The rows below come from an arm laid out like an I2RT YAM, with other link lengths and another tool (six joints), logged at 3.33 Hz.
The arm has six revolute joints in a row. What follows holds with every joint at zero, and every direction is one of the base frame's. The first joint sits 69.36 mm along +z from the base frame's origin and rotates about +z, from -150 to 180 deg. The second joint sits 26.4 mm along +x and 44.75 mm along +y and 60.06 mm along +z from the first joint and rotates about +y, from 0 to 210 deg. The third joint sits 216.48 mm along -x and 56.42 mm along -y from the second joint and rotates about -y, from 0 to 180 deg. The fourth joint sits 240.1 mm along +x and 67.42 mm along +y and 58.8 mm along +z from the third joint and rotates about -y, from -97 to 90 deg. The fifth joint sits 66.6 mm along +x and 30.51 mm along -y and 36.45 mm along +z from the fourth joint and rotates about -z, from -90 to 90 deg. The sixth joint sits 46.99 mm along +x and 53.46 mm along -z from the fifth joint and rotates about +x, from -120 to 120 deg. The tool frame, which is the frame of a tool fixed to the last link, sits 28 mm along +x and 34 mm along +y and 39 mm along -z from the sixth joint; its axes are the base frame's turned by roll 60.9, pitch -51.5 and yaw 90 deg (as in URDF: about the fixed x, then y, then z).
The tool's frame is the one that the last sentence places.
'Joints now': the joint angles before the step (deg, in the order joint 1, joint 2, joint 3, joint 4, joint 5, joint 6). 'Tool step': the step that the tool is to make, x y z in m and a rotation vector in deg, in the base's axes. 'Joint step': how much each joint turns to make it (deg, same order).
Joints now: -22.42 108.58 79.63 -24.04 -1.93 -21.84
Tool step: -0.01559 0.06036 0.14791 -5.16 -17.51 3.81
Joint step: 8.69 -20.77 6.99 -9.47 3.09 3.70
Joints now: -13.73 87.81 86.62 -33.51 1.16 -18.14
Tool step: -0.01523 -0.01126 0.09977 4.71 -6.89 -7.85
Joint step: -3.59 3.04 25.82 -17.57 0.23 7.67
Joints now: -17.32 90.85 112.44 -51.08 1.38 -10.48
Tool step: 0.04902 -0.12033 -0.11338 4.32 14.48 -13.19
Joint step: -13.67 22.38 2.96 4.53 0.87 -1.82
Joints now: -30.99 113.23 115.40 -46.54 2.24 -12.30
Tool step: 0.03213 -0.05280 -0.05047 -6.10 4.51 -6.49
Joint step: -1.92 15.27 10.86 4.06 8.57 -2.19
